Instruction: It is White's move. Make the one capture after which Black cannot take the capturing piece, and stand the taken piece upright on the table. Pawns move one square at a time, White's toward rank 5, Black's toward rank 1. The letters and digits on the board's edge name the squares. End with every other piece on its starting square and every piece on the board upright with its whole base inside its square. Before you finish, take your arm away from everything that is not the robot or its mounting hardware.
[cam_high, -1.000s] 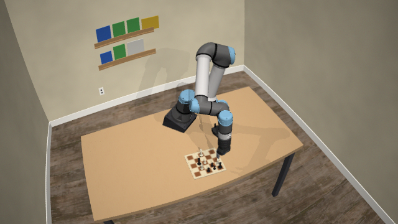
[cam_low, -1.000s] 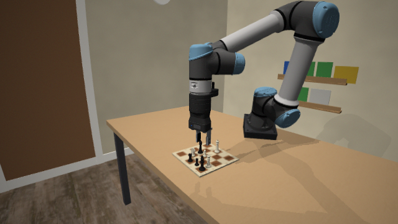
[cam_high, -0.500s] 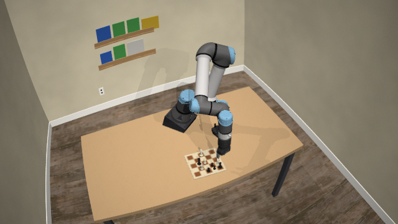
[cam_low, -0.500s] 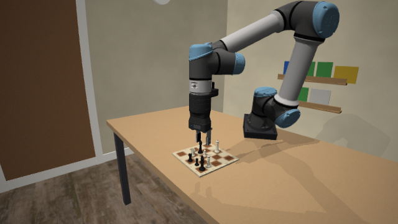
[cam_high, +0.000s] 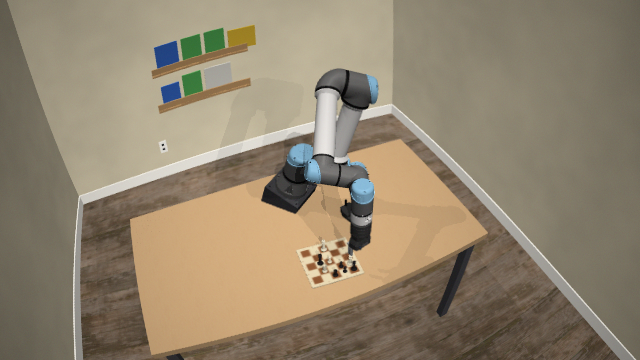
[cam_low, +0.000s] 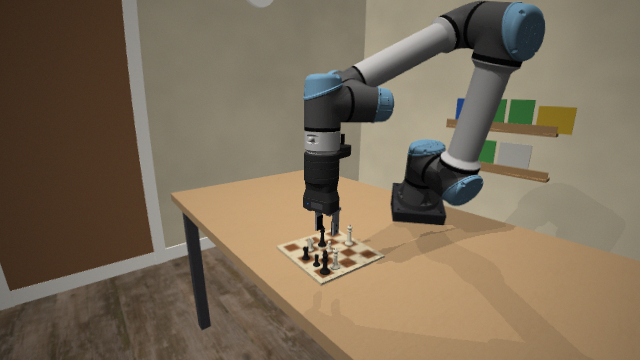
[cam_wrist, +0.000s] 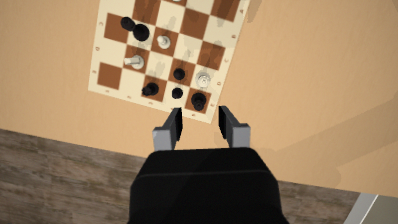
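Right now my hand is 11 cm above the white pawn, 9 cm past it and 6 cm to the left of it. Round my hand: chessboard (13 cm below, 9 cm behind, 6 cm to the right).
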